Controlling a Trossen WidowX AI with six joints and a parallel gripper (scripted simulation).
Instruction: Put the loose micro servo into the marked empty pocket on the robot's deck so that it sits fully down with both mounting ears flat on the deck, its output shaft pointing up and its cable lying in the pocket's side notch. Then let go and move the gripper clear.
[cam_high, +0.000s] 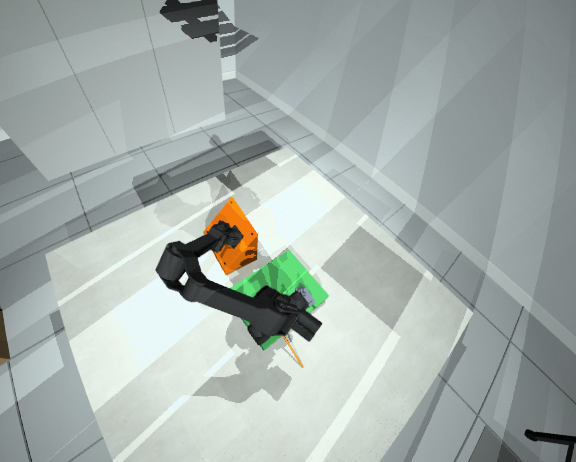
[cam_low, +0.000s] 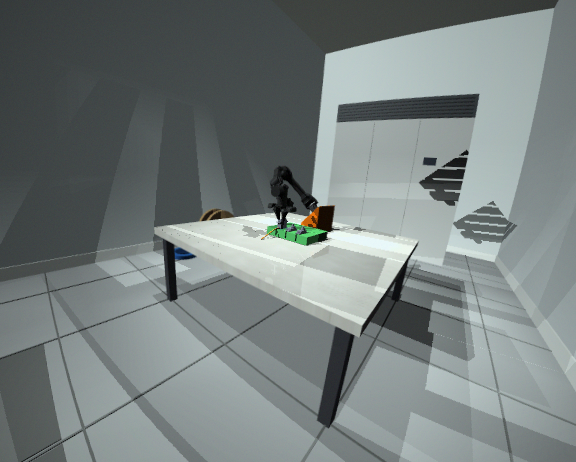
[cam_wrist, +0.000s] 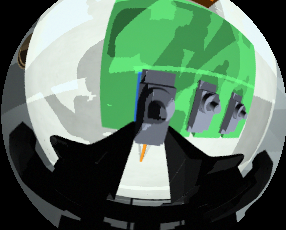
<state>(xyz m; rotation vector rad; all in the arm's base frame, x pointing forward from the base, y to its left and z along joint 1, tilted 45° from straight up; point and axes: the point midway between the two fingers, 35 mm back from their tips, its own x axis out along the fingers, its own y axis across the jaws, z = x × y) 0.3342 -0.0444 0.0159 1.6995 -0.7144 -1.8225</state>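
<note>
My gripper tip is now 13 cm past the green robot deck, 7 cm to the right of it and 7 cm above it.
</note>
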